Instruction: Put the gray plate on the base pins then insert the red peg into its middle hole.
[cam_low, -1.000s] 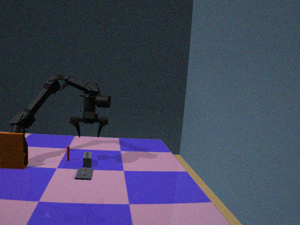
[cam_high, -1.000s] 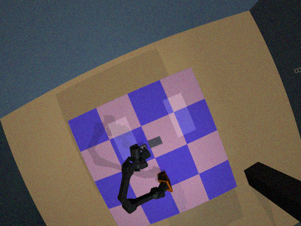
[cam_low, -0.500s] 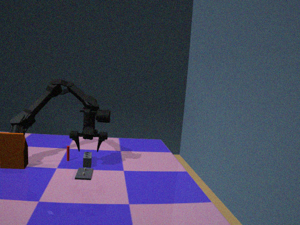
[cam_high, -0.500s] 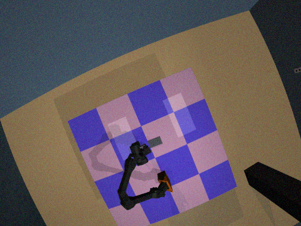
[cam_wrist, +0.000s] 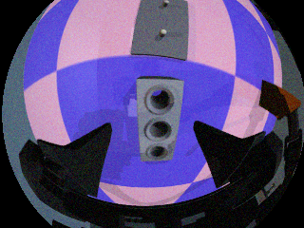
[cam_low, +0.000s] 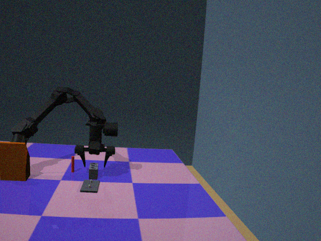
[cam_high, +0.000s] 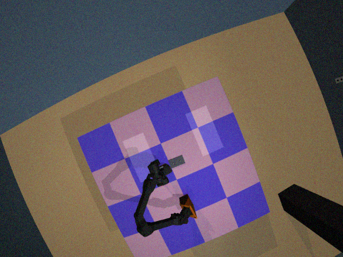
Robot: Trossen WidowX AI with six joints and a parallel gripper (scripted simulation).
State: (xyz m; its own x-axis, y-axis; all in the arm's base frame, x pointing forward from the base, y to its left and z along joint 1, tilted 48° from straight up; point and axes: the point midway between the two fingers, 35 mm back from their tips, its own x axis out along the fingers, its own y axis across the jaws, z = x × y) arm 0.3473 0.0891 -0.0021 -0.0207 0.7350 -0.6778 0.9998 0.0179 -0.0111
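Now: the gray plate 10 mm below my gripper tip. The rest, counted from my gripper tip: gray base (10 mm behind, 130 mm to the right, 40 mm below); then red peg (110 mm behind, 50 mm to the left).
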